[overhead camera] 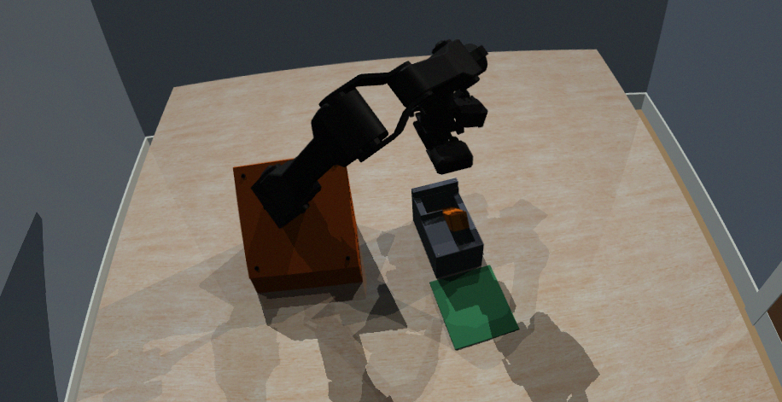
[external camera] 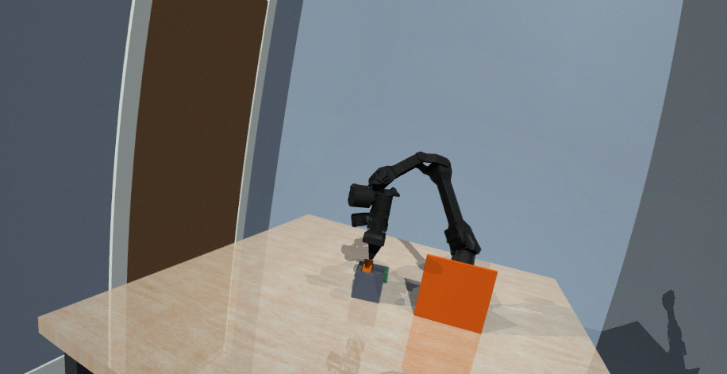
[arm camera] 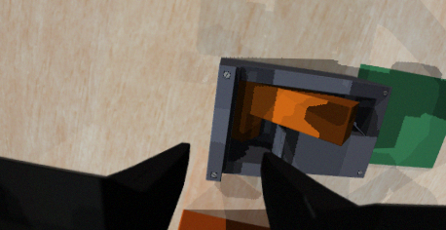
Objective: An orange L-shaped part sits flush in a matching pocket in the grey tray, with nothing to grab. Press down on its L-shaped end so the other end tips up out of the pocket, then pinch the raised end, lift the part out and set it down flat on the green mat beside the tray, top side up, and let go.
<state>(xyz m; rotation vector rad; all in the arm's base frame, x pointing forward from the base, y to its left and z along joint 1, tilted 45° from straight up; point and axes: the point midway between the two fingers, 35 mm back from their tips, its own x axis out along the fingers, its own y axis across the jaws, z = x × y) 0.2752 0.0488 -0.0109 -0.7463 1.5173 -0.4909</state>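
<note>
Now: the orange L-shaped part 40 mm to the right of my gripper tip and 100 mm below it. The rest, counted from my gripper tip: green mat (30 mm ahead, 220 mm to the right, 160 mm below).
</note>
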